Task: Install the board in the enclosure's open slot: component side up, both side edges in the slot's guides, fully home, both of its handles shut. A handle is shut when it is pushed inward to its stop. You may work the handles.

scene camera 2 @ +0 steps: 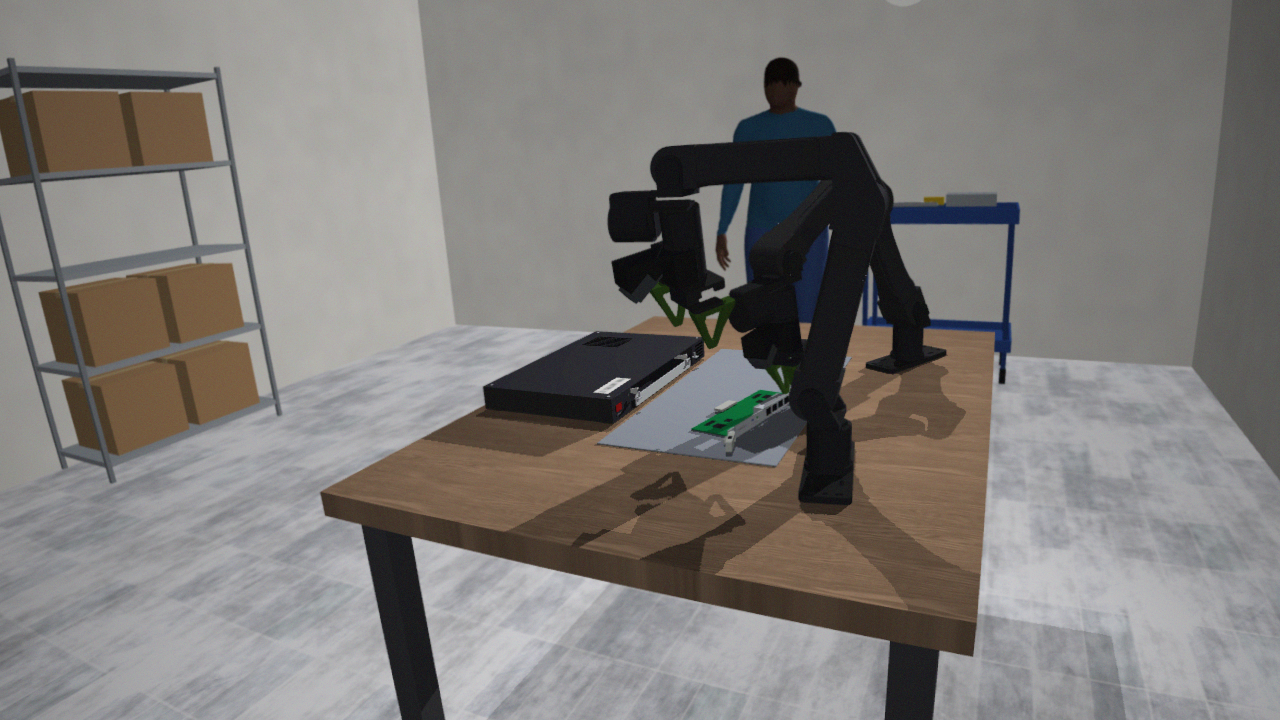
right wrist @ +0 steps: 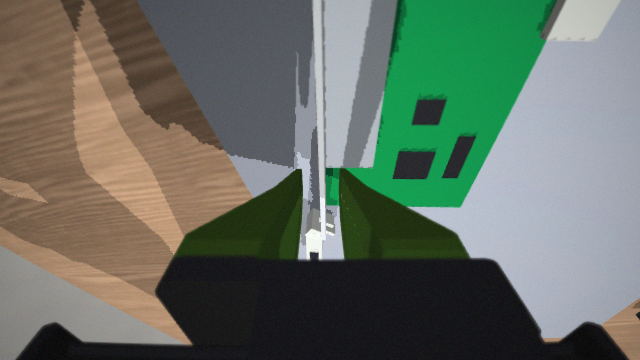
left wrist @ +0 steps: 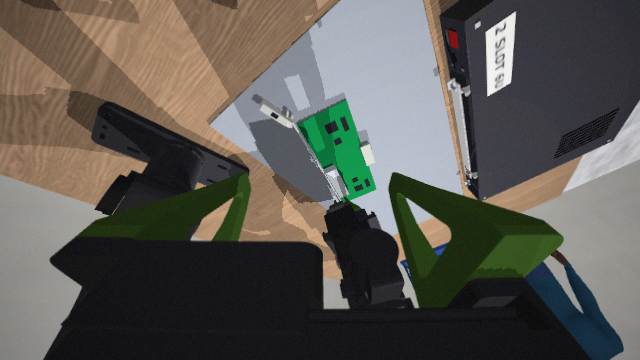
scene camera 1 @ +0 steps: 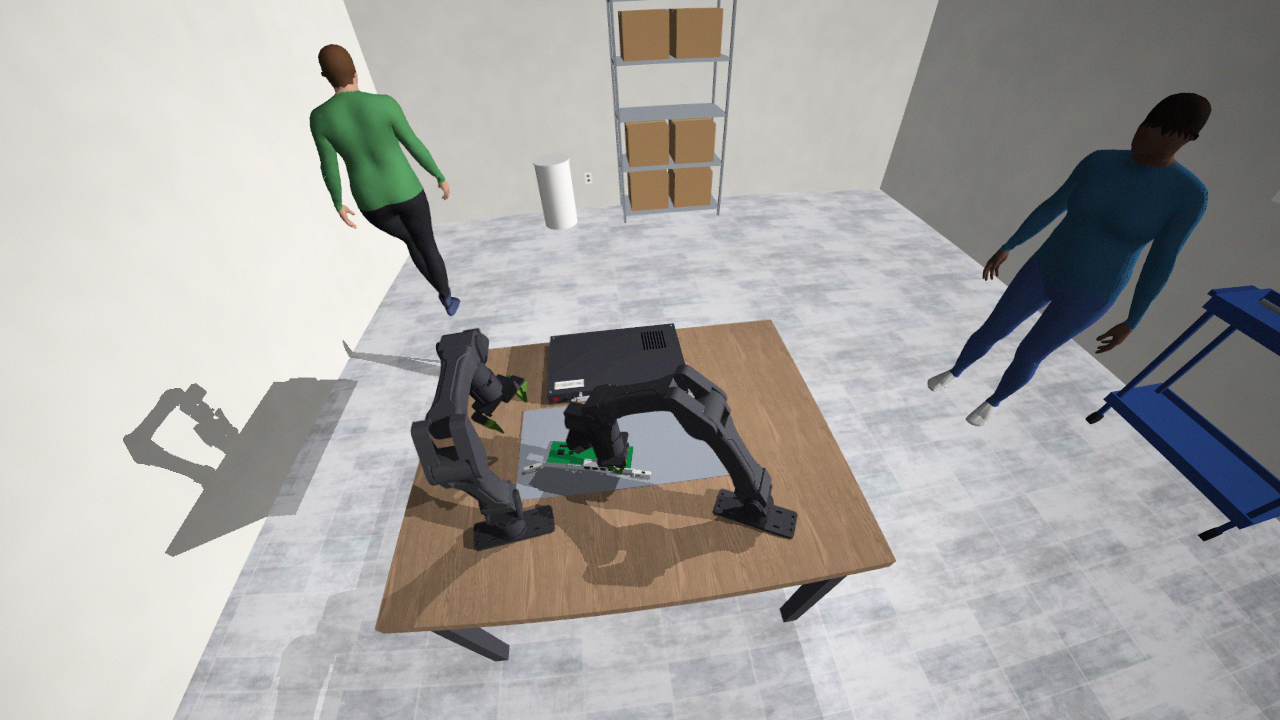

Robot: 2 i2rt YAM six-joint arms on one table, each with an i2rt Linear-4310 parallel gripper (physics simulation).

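Frame: origin at the left arm's base, x back, y left, z down, level; centimetres.
Seen in the pictures: left gripper, fingertip midpoint: [scene camera 2: 694, 336] [left wrist: 319, 180] [scene camera 1: 514, 416]; right gripper, fingertip midpoint: [right wrist: 320, 179] [left wrist: 340, 199] [scene camera 1: 619, 470]; left arm's base at its link origin: [scene camera 2: 828, 472] [left wrist: 182, 155] [scene camera 1: 514, 528]; right arm's base at its link origin: [scene camera 2: 907, 360] [scene camera 1: 754, 513].
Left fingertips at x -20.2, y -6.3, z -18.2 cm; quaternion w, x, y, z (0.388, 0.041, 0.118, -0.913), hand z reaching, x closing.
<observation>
Pixels of each thing's top centre, then the offset from my left fingertips to it. "*": a spot on its surface instead. Level surfaces: height alone.
- green board at a spot on its surface: [scene camera 1: 586, 455] * dx +4.8, dy -15.2, dz +17.6 cm
- grey mat at its surface level: dz +18.0 cm
- black enclosure at its top centre: [scene camera 2: 605, 359] [left wrist: 560, 105] [scene camera 1: 615, 357] dx -26.0, dy -31.3, dz +13.2 cm
- board's thin metal front plate at a spot on its surface: [right wrist: 318, 89] * dx +10.4, dy -18.2, dz +16.0 cm
- end handle at its top centre: [right wrist: 313, 234] dx +14.2, dy -26.4, dz +16.2 cm
- second handle at its top centre: [left wrist: 274, 115] dx +4.9, dy -0.1, dz +16.1 cm
The green board [scene camera 1: 586, 455] lies component side up on the grey mat [scene camera 1: 666, 443], outside the black enclosure [scene camera 1: 613, 357]. It also shows in scene camera 2 [scene camera 2: 737, 412] and in the left wrist view [left wrist: 338, 147]. My right gripper [right wrist: 320, 179] is low over the end of the board's thin metal front plate [right wrist: 318, 89]. Its fingers are nearly together on either side of the plate and the end handle [right wrist: 320, 223], with small gaps showing. My left gripper [left wrist: 319, 180] is wide open and empty, raised to the left of the enclosure [left wrist: 546, 85].
The enclosure's slotted front [left wrist: 461, 129] faces the mat. A second handle [left wrist: 273, 113] sits at the plate's far end. Two people [scene camera 1: 1087, 250] [scene camera 1: 380, 170] stand off the table. A shelf with boxes [scene camera 1: 670, 107] and a blue cart [scene camera 1: 1207, 412] are beyond.
</observation>
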